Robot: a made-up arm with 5 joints.
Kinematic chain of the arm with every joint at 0, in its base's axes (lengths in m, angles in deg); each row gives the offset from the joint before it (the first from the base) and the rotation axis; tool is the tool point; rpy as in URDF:
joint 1: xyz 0 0 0.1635 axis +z
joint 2: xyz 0 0 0 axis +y
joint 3: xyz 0.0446 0 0.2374 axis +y
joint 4: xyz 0.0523 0 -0.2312 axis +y
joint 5: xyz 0.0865 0 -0.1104 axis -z
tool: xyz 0 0 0 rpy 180 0 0
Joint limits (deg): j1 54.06..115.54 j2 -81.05..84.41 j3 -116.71..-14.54 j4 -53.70..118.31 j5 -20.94..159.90
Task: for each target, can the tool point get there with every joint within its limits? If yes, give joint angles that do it. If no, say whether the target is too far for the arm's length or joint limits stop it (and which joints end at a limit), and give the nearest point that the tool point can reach.
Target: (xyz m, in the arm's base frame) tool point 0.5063 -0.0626 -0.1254
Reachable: no: joint limits stop it (at a limit: joint 1) | nearest point 0.1447 0.1996 -0.1254 | short by 0.447 m
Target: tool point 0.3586 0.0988 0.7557
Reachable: no: too far | nearest point 0.1525 0.2104 0.6933 | short by 0.243 m
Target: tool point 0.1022 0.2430 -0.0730
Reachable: yes | joints 67.18 45.28 -41.56 23.54 82.98
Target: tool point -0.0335 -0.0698 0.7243
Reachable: yes | joints 64.39 -37.23 -107.25 -23.24 104.39
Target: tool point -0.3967 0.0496 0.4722
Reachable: no: joint limits stop it (at a limit: joint 1) | nearest point -0.0930 0.1947 0.4722 | short by 0.337 m
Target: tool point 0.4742 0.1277 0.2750
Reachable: no: joint limits stop it (at a limit: joint 1) | nearest point 0.2240 0.3090 0.2750 | short by 0.309 m
